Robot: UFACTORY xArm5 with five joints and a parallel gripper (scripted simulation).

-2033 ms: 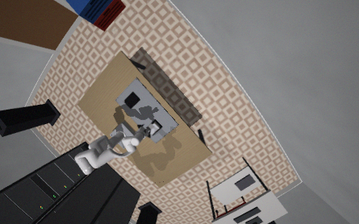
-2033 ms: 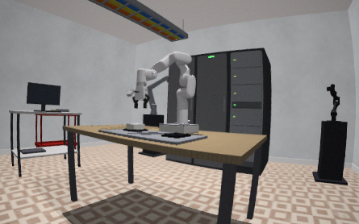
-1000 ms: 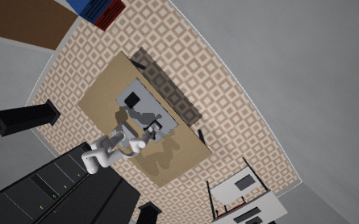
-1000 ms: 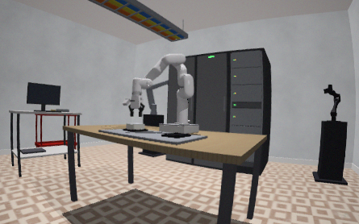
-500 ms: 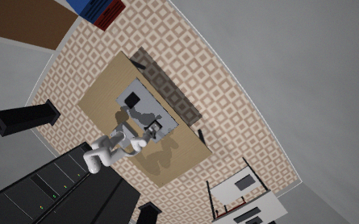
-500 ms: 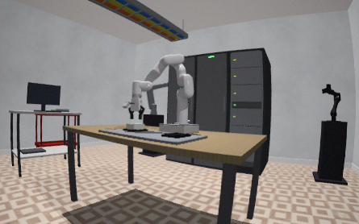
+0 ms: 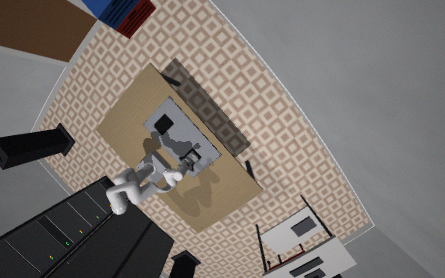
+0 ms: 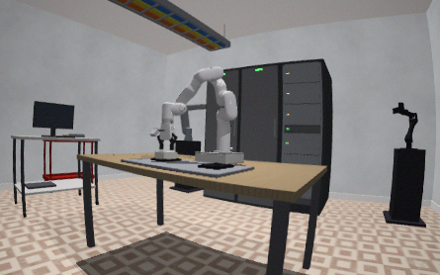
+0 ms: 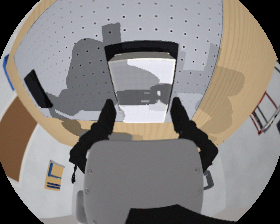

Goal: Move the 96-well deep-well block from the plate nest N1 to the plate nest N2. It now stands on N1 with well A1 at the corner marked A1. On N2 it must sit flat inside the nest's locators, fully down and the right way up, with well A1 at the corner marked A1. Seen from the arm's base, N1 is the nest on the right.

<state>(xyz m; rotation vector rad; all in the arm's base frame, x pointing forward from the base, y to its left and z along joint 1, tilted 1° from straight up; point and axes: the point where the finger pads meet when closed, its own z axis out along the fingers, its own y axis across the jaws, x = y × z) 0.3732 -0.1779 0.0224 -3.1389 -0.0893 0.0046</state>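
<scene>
Right now the deep-well block is 40 mm below my hand.
</scene>
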